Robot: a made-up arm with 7 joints. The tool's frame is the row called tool.
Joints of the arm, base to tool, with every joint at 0 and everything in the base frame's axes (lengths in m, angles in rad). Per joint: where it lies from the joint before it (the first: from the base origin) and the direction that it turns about. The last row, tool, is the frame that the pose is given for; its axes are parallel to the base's.
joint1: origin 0 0.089 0 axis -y
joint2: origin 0 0.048 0 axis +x
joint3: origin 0 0 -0.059 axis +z
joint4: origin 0 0 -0.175 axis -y
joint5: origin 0 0 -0.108 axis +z
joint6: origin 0 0 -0.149 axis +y
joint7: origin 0 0 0 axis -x
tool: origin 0 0 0
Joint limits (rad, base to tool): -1.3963..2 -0.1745..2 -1.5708..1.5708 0..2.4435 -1.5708..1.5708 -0.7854..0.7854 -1.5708..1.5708
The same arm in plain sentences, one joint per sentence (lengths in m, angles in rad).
The arm has seven revolute joints in a row. What follows holds with every joint at zero, and every direction is one of the base frame's. The first joint sits 0.089 m along +y from the base frame's origin and turns about -y, from -1.3963 to 2 rad. The second joint sits 0.048 m along +y from the first joint and turns about +x, from -0.1745 to 2 rad. The third joint sits 0.059 m along -z from the second joint and turns about +z, from -1.5708 to 1.5708 rad. The fourth joint sits 0.175 m along -z from the third joint and turns about -y, from 0 to 2.4435 rad. The fifth joint sits 0.108 m along -z from the fourth joint and turns about +z, from -1.5708 to 1.5708 rad. The sixth joint sits 0.149 m along -z from the fifth joint and turns about +y, from -0.7854 to 0.7854 rad. The seventh joint sits at the same point as the sixth joint and turns about -x, from -1.5708 to 1.5708 rad. The tool frame, which is the frame that the pose is given for, sits at the same point as the seventh joint; its axes are parallel to the base frame's.
